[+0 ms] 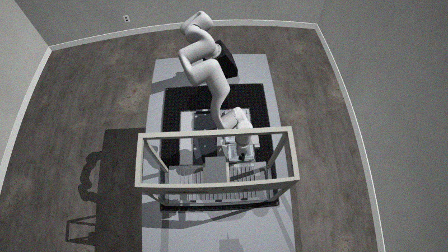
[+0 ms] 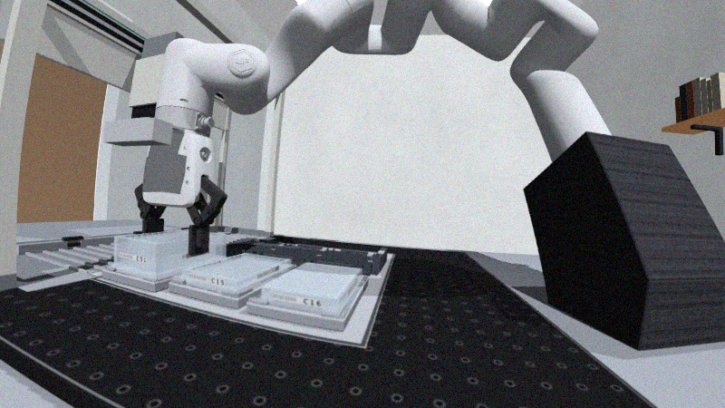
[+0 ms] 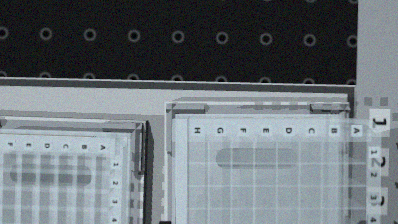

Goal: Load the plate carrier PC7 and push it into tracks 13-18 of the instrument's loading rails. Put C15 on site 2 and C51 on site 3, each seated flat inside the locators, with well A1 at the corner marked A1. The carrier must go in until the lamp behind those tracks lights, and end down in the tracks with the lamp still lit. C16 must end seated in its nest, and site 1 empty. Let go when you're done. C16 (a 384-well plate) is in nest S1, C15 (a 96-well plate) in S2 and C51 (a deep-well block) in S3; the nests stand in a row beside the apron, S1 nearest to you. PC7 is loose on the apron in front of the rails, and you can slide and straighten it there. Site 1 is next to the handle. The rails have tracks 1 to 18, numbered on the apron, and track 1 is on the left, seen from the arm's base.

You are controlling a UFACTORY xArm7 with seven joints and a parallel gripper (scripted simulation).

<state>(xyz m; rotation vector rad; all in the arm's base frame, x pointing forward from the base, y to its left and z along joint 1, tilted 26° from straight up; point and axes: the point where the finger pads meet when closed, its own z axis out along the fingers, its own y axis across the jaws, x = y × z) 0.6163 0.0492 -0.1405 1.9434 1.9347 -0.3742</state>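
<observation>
Now: hand 1 cm above the deep-well block C51. From my hand the other things lie so: nest S2: 11 cm behind, 1 cm to the right, 4 cm below; then nest S3: 4 cm below; then dark carrier PC7: 12 cm behind, 19 cm to the right, 3 cm below.
</observation>
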